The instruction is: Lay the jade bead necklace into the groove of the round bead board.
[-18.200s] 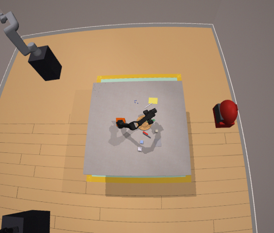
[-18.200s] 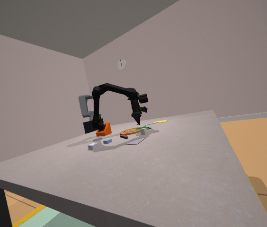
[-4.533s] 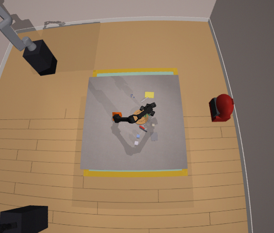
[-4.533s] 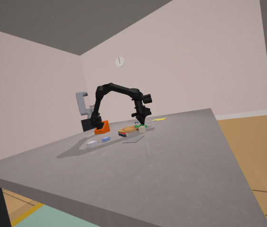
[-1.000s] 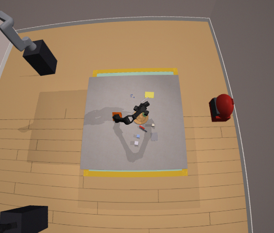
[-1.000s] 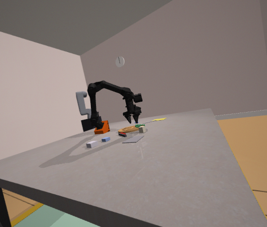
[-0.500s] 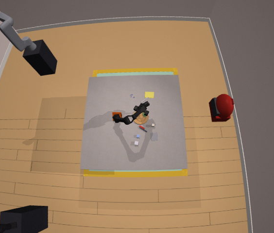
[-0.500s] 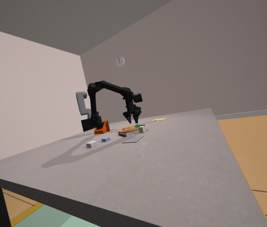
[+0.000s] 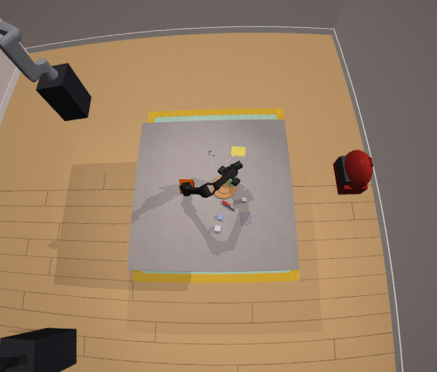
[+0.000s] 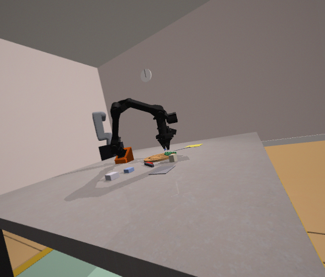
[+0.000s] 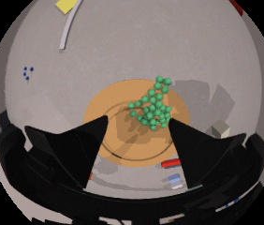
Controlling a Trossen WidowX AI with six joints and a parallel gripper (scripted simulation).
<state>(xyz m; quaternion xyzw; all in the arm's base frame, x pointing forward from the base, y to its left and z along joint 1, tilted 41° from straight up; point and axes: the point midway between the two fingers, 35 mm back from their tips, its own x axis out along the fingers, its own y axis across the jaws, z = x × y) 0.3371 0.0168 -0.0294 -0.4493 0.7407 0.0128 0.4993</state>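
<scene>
Right now the round wooden bead board is 4 cm behind my gripper tip, 4 cm to the right of it and 3 cm below it. The rest, counted from my gripper tip: beige cube (11 cm ahead, 17 cm to the right, 3 cm below); then red-handled tool (3 cm behind, 19 cm to the right, 4 cm below); then yellow sheet (10 cm ahead, 27 cm to the left, 4 cm below).
</scene>
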